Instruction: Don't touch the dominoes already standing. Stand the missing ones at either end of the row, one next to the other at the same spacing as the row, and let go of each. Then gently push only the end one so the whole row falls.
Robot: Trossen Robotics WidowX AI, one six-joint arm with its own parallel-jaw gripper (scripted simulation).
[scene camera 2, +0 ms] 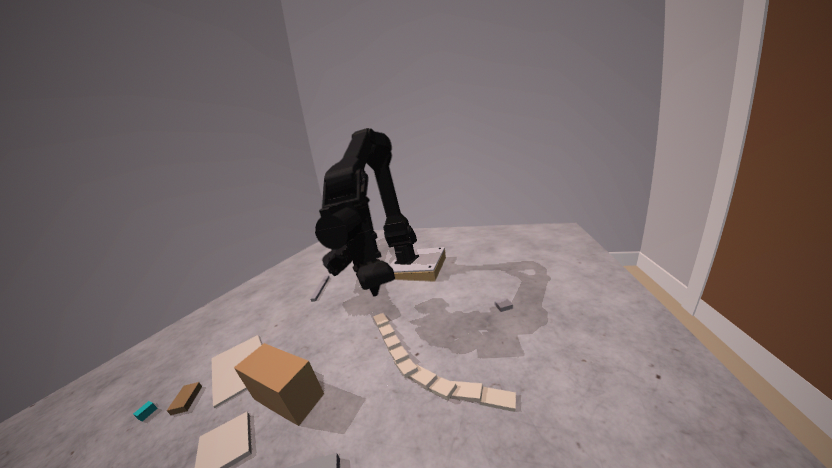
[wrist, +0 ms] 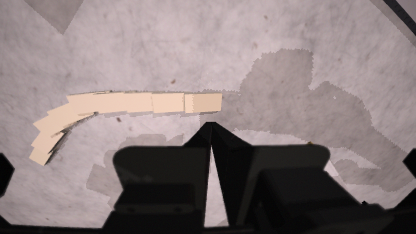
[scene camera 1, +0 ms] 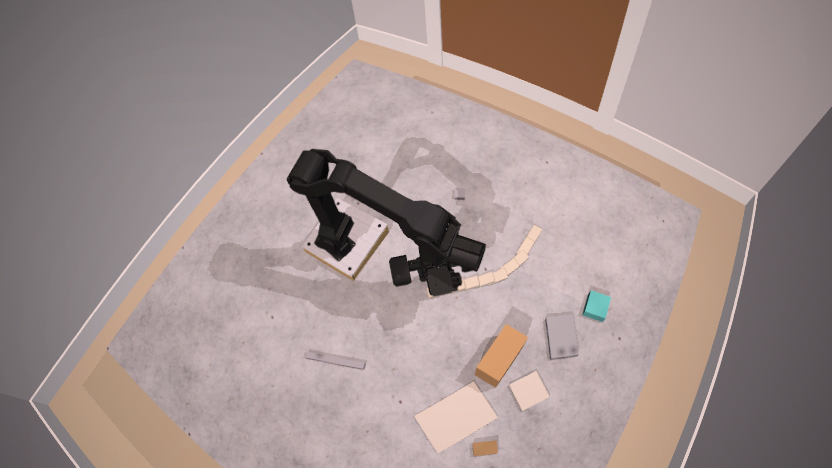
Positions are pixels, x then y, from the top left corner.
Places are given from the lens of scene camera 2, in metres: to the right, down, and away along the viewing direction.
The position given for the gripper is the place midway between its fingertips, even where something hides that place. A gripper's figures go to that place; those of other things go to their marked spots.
gripper (scene camera 2: 375, 295): -0.09, 0.14, 0.50
orange box (scene camera 2: 285, 383): -0.19, 0.21, 0.29
